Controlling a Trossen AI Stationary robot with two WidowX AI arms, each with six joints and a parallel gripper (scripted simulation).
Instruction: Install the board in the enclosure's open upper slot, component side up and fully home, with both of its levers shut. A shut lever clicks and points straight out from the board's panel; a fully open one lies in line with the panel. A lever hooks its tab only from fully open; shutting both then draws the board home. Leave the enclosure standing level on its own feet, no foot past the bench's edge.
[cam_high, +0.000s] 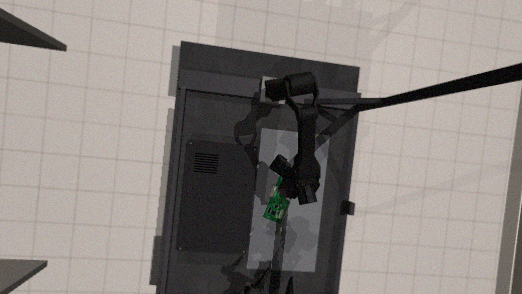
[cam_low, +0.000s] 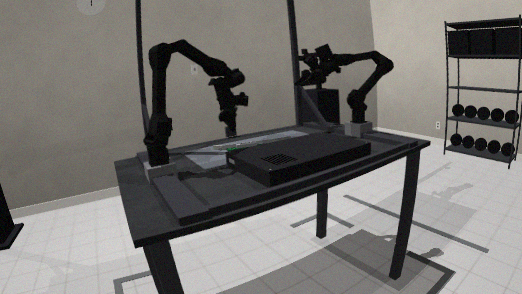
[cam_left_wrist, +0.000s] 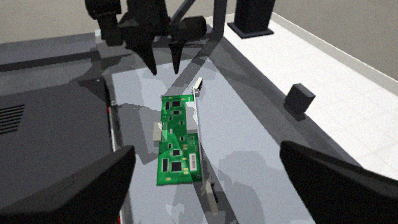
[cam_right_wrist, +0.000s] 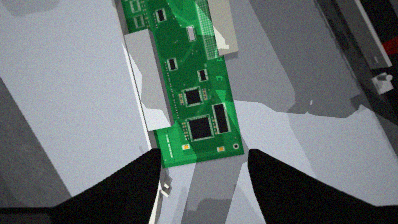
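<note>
Now: right hand 14 cm above the light grey mat, 12 cm to the right of it and 4 cm past it. From my right hand the other things lie so: dark enclosure: 24 cm ahead, 13 cm to the left, 10 cm below.
</note>
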